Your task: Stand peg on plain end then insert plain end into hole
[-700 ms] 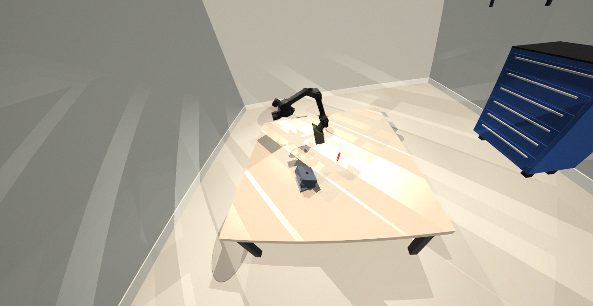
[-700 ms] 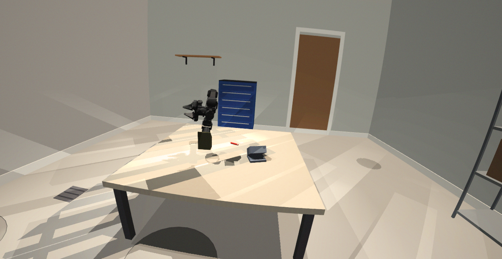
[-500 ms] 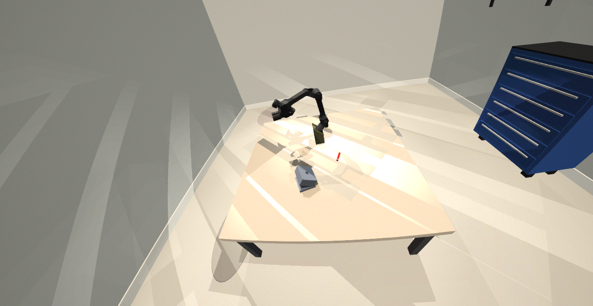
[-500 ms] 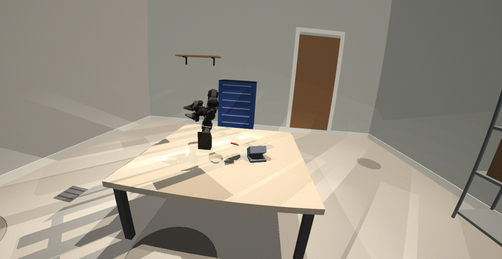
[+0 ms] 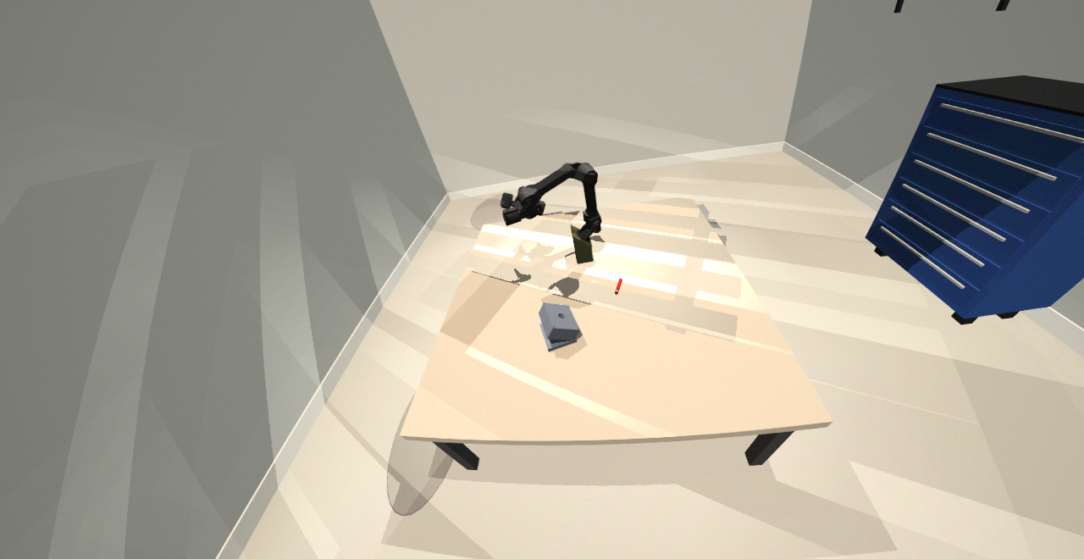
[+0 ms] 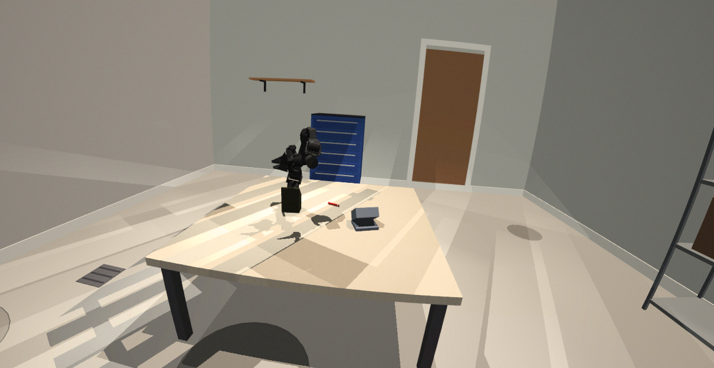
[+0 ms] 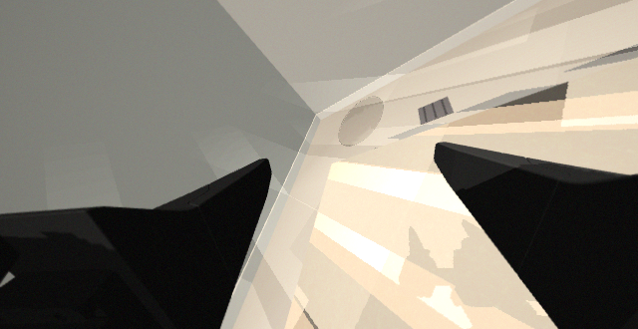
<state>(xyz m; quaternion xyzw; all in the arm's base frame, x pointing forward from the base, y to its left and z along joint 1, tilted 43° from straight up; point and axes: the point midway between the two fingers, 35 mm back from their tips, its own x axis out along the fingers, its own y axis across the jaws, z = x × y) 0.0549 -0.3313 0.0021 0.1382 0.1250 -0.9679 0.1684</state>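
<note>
The red peg lies 39 cm to the left of my gripper tip, 34 cm below it and 26 cm ahead of it. Also, from my gripper tip: grey sloped panel (47 cm ahead, 28 cm below, 16 cm to the left).
</note>
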